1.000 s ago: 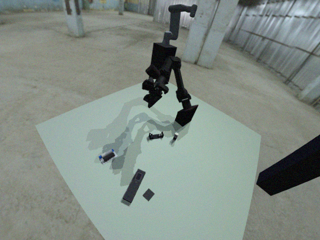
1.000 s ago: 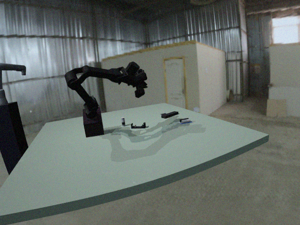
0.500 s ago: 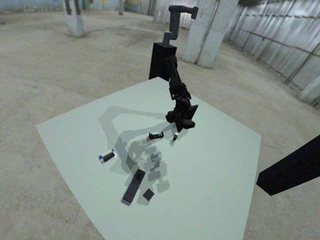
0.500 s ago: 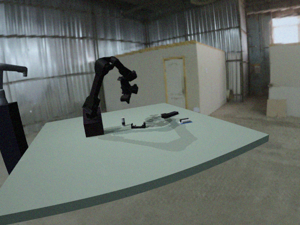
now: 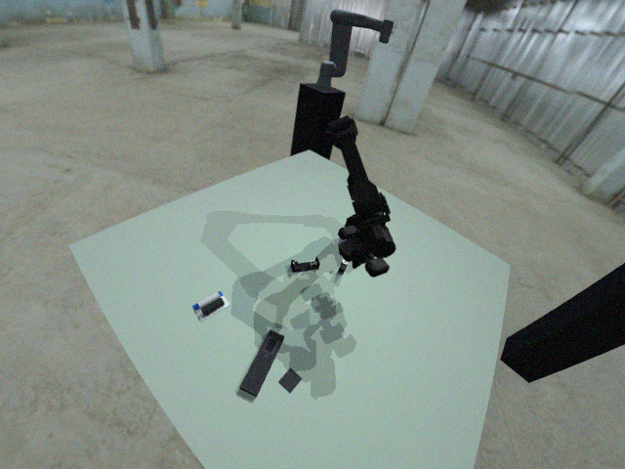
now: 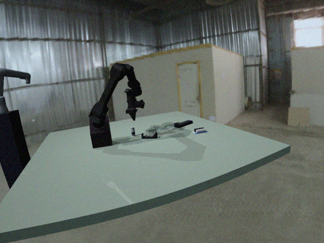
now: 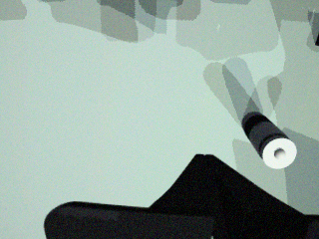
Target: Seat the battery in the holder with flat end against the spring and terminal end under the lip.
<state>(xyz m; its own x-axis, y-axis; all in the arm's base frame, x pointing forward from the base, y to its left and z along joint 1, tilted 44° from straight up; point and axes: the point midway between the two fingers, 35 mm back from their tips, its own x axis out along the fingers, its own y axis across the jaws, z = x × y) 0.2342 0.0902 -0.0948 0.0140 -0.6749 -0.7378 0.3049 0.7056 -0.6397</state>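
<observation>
Now: the battery 60 mm below my gripper tip, 50 mm to the right of it and 20 mm behind it. From my gripper tip the other things lie so: small black square 340 mm ahead, 100 mm to the left, 90 mm below; then long black bar 370 mm ahead, 80 mm below, 20 mm to the left.
</observation>
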